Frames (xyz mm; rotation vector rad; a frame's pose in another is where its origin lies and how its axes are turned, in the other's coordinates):
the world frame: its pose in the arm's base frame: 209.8 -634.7 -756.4 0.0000 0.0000 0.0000
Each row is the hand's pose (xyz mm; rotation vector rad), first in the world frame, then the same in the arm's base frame.
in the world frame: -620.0 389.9 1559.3 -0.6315 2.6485 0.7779
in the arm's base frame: -410.2 -244.8 802.9 -0.6315 2.6485 0.7779
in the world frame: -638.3 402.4 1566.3 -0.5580 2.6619 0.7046
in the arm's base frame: -428.5 -232.3 809.9 -0.5580 2.6619 0.7046
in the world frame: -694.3 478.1 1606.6 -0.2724 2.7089 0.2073
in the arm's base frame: -484.5 -156.6 850.2 -0.2724 2.7089 0.2073
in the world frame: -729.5 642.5 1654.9 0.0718 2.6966 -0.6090
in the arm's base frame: -519.7 7.8 898.5 0.0718 2.6966 -0.6090
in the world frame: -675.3 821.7 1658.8 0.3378 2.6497 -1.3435
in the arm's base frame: -465.5 187.0 902.4 0.3378 2.6497 -1.3435
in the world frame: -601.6 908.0 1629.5 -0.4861 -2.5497 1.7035
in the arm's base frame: -391.8 273.3 873.1 -0.4861 -2.5497 1.7035
